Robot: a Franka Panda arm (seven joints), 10 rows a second.
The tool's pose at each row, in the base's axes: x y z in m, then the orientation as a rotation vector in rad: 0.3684 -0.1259 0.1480 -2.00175 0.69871 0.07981; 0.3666 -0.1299 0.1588 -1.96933 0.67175 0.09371; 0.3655 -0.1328 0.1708 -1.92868 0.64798 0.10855; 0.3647 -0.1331 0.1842 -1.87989 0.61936 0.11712; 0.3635 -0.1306 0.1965 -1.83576 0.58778 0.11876; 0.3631 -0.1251 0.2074 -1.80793 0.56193 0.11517; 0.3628 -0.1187 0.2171 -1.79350 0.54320 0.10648; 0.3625 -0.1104 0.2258 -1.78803 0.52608 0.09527; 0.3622 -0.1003 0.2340 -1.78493 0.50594 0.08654; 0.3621 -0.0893 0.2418 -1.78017 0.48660 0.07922
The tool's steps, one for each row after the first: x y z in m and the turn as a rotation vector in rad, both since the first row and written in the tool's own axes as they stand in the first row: -0.0033 -0.0061 -0.0093 0.03089 -0.02889 -0.00592; -0.0070 -0.0140 -0.0182 0.06853 -0.05890 -0.00751; -0.0120 -0.0240 -0.0256 0.11603 -0.08895 -0.01330; -0.0182 -0.0339 -0.0303 0.16136 -0.11482 -0.02519; -0.0246 -0.0442 -0.0315 0.19197 -0.13084 -0.03897; -0.0310 -0.0540 -0.0314 0.21041 -0.13695 -0.05289; -0.0378 -0.0636 -0.0291 0.22084 -0.13852 -0.06876; -0.0452 -0.0735 -0.0252 0.22864 -0.14271 -0.08633; -0.0528 -0.0836 -0.0202 0.23742 -0.14784 -0.10242
